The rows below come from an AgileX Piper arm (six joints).
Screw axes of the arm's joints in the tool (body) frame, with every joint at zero. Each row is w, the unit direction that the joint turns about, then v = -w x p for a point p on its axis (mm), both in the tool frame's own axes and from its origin. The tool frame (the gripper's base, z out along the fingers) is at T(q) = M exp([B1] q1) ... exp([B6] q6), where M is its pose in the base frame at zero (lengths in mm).
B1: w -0.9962 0 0.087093 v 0 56.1 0
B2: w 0 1 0 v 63.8 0 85
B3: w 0 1 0 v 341.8 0 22
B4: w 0 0 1 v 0 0 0
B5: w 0 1 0 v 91 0 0
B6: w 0 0 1 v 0 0 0
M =
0.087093 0 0.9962 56.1
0 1 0 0
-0.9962 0 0.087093 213.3
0 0 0 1
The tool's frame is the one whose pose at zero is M.
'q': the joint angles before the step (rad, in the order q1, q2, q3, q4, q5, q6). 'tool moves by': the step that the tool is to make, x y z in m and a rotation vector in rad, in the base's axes. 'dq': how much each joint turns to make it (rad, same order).
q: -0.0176, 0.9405, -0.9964, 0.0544, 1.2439, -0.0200
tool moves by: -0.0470, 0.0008, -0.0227, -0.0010, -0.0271, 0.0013
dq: -0.0007, -0.2000, 0.1671, 0.0004, 0.0060, -0.0018
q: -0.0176, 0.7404, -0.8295, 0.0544, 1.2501, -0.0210
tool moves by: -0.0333, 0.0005, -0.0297, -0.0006, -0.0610, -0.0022
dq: -0.0010, -0.1833, 0.1650, 0.0007, -0.0427, -0.0011
